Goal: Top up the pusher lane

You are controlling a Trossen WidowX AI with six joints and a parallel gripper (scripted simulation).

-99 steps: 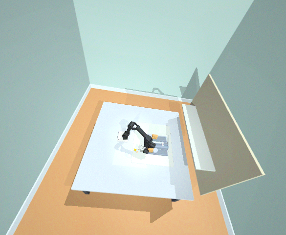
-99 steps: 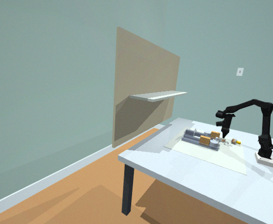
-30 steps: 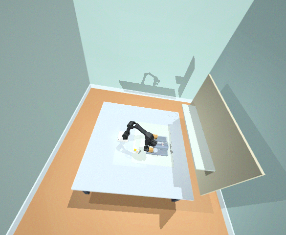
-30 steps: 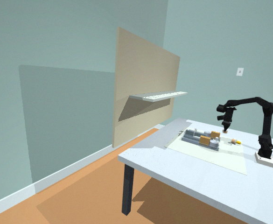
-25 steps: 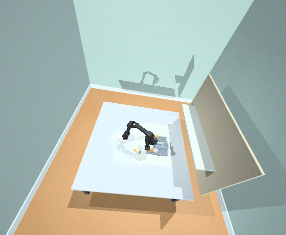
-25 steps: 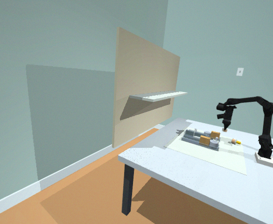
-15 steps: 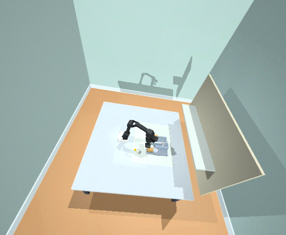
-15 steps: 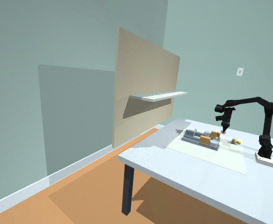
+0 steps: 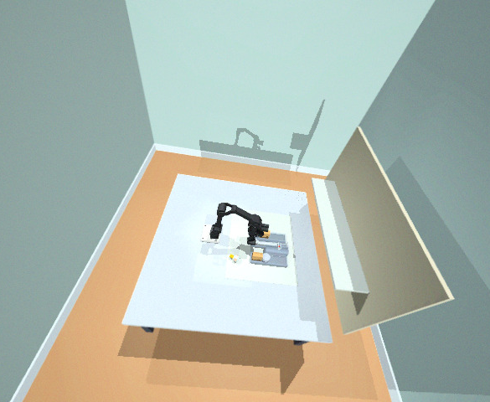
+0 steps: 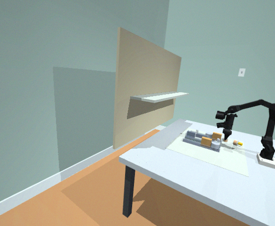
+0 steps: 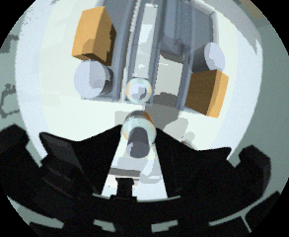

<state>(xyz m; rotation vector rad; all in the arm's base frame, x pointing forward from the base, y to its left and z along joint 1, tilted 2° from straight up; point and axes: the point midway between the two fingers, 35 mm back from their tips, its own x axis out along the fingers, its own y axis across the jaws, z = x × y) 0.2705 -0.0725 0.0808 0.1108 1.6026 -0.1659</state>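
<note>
My gripper tip is 19 cm short of the grey pusher rack, 6 cm above it and 5 cm to the left of it. The rest, counted from my gripper tip: white shelf: 55 cm ahead, 29 cm above, 8 cm to the right.
</note>
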